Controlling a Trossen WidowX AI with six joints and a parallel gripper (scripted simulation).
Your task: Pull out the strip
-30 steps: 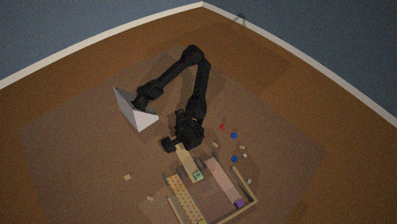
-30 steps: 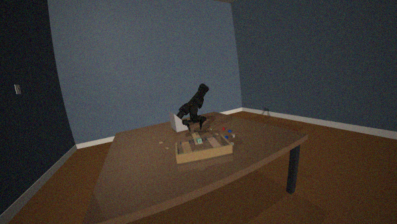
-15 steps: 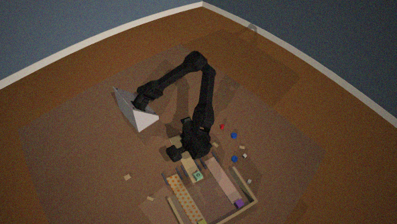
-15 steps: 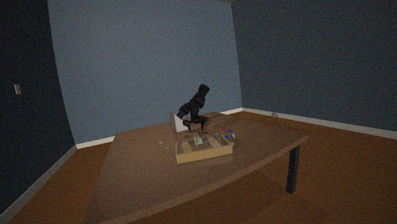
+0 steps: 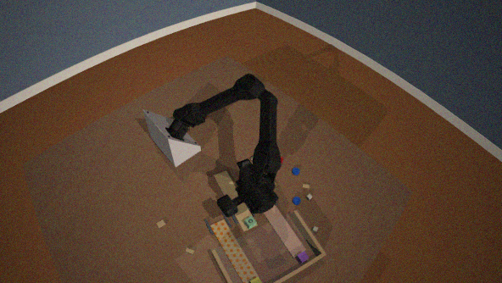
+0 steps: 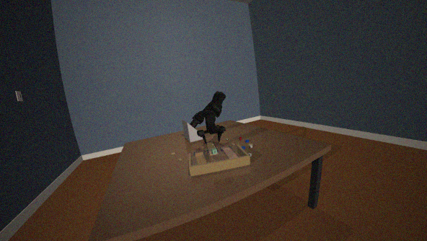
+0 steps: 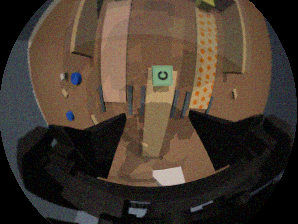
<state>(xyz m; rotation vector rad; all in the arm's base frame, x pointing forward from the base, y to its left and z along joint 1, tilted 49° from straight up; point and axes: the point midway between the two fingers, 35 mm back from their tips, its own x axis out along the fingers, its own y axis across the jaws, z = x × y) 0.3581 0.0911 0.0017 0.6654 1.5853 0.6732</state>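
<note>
My gripper tip is 5 cm short of the green labelled cube, 4 cm above it and 1 cm to the left of it. Also, from my gripper tip: grey pebble: 18 cm to the left, 17 cm behind, 5 cm below; red peg: 26 cm to the left, 9 cm behind, 5 cm below; tan strip: 6 cm below, 6 cm behind.
</note>
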